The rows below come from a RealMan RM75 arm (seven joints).
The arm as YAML. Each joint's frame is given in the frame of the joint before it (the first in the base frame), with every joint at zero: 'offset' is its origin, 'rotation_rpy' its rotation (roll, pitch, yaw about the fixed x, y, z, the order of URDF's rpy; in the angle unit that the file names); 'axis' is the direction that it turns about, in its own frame. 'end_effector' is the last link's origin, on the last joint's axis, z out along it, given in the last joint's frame.
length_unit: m
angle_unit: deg
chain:
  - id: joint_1
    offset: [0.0, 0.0, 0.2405]
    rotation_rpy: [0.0, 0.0, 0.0]
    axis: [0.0, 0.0, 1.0]
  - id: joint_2
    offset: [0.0, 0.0, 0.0]
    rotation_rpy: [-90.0, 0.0, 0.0]
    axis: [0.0, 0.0, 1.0]
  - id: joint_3
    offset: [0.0, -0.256, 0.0]
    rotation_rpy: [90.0, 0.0, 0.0]
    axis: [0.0, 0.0, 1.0]
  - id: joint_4
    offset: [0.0, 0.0, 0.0]
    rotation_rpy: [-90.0, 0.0, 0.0]
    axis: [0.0, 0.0, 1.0]
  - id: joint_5
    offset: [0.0, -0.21, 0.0]
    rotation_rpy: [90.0, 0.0, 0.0]
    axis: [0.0, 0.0, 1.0]
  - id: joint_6
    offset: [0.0, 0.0, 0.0]
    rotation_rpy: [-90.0, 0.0, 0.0]
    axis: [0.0, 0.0, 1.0]
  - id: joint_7
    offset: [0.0, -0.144, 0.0]
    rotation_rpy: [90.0, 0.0, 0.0]
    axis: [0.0, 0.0, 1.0]
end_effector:
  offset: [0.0, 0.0, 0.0]
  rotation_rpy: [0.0, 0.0, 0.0]
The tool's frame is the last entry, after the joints.
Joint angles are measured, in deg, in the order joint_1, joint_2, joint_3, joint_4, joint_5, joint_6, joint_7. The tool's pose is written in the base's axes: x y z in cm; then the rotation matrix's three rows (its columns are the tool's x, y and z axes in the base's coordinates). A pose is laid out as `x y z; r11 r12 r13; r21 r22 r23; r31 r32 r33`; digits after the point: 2 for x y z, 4 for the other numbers.
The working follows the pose.
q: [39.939 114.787 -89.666 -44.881 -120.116 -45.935 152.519]
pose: 21.10 41.48 -5.46; 0.5448 -0.8217 0.1674; -0.7832 -0.4273 0.4518; -0.2997 -0.3772 -0.8763
Where each joint sits with the arm in this pose, in the base's axes (m; each line is computed from the numbers above, not from the rounded line before):
joint_1: 0.0000 0.0000 0.2405
joint_2: 0.0000 0.0000 0.2405
joint_3: 0.1782 0.1492 0.1332
joint_4: 0.1782 0.1492 0.1332
joint_5: 0.1869 0.3498 0.0716
joint_6: 0.1869 0.3498 0.0716
joint_7: 0.2110 0.4148 -0.0546
the tool: 0.2110 0.4148 -0.0546

